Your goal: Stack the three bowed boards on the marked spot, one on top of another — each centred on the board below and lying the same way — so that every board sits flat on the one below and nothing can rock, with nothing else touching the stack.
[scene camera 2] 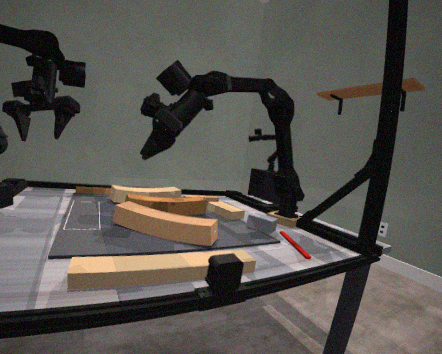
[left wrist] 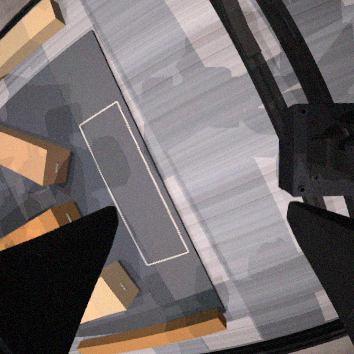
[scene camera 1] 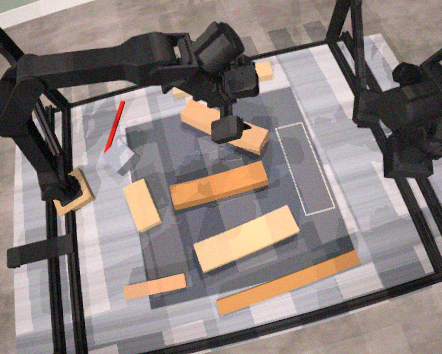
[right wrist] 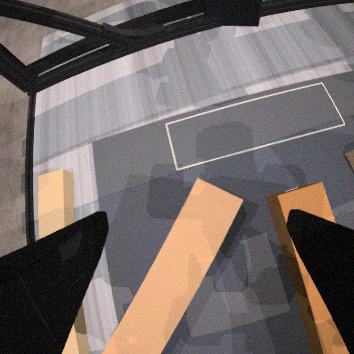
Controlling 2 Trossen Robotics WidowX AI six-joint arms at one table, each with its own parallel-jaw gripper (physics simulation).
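The marked outline has no board on it. A salmon bowed board lies slanted on the dark mat. An orange bowed board and a pale bowed board lie apart from it. My right gripper is open and empty, high above the salmon board, partly hiding it in scene camera 1. My left gripper is open and empty, high beside the outline.
A long pale board lies at scene camera 1's back edge. A long thin orange board and a short salmon strip lie nearer its front. A pale block, a grey block and a red rod lie left.
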